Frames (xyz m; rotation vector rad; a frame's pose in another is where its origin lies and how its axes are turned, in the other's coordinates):
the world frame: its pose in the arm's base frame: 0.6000 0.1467 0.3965 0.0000 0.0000 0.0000
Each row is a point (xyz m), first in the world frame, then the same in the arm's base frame.
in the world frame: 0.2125 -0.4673 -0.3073
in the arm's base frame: 0.8125 -0.3206 0.0892
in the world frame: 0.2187 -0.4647 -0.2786
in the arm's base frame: 0.8187 -0.3180 0.1179
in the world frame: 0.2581 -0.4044 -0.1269
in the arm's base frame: 0.8581 -0.2577 0.2696
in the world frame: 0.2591 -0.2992 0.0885
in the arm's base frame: 0.8591 -0.1525 0.4850
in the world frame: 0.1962 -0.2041 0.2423
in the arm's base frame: 0.7962 -0.0574 0.6388
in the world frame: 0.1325 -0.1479 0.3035
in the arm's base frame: 0.7325 -0.0012 0.7000
